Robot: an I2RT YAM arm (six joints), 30 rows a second.
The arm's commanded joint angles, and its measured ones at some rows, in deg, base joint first. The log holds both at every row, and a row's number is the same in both.
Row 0, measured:
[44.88 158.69 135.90 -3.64 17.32 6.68]
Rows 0 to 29, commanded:
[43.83 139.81 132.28 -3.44 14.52 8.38]
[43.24 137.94 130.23 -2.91 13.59 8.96]
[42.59 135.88 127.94 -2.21 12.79 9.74]
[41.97 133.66 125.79 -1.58 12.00 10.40]
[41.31 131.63 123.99 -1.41 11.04 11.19]
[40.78 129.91 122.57 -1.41 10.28 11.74]
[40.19 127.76 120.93 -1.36 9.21 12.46]
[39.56 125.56 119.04 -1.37 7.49 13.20]
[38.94 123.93 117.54 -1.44 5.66 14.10]
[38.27 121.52 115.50 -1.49 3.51 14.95]
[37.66 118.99 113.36 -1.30 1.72 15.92]
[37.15 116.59 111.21 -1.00 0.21 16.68]
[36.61 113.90 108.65 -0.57 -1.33 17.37]
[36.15 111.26 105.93 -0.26 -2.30 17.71]
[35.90 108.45 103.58 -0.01 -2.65 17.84]
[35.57 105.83 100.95 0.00 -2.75 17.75]
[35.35 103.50 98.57 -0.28 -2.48 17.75]
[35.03 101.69 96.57 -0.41 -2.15 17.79]
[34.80 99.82 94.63 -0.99 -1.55 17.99]
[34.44 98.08 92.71 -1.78 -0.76 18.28]
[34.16 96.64 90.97 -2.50 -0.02 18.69]
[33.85 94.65 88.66 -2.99 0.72 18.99]
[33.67 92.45 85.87 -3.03 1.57 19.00]
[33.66 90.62 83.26 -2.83 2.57 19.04]
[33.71 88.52 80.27 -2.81 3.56 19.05]
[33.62 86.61 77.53 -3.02 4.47 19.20]
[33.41 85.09 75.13 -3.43 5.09 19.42]
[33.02 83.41 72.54 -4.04 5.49 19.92]
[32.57 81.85 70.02 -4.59 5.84 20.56]
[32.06 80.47 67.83 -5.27 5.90 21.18]
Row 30, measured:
[32.88 83.07 71.68 -4.01 3.11 19.46]
